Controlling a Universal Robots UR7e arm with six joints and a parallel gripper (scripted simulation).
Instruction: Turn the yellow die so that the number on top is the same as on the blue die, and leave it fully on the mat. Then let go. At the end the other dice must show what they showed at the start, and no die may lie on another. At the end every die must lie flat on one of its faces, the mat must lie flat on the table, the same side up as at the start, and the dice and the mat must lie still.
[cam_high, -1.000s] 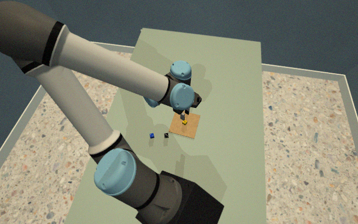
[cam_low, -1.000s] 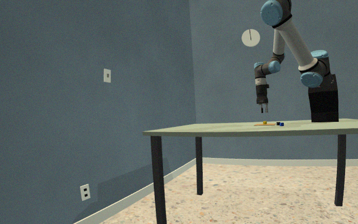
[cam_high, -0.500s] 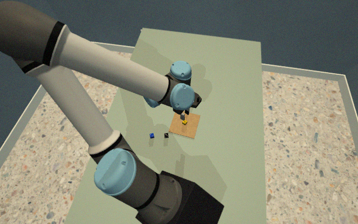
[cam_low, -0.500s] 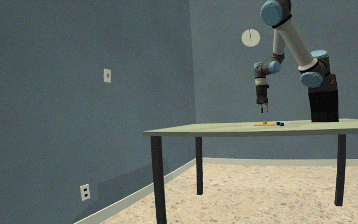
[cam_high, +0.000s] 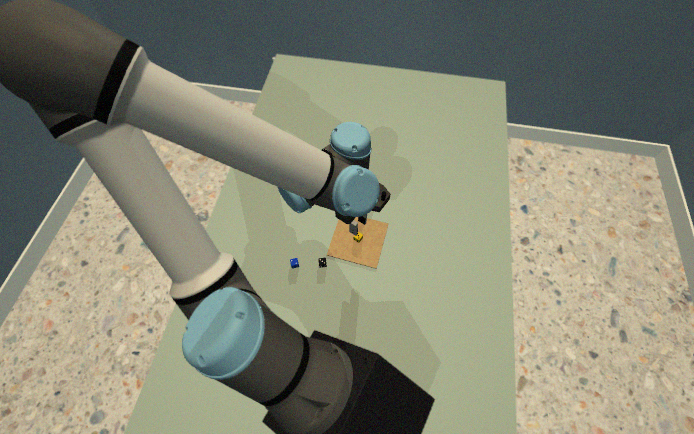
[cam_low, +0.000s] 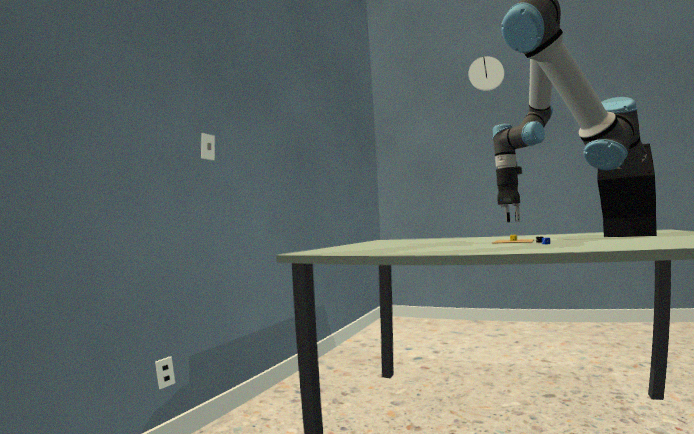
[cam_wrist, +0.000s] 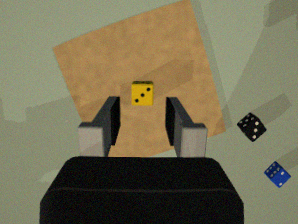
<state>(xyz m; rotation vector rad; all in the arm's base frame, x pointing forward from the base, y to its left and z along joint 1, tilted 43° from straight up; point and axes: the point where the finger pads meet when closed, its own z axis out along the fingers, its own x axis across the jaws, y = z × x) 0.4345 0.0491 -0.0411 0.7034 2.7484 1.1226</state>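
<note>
Right now my hand is 80 mm above the yellow die. Round my hand: blue die 110 mm behind, 150 mm to the left, 80 mm below; then tan mat 90 mm below; then black die 90 mm behind, 80 mm to the left, 80 mm below.
</note>
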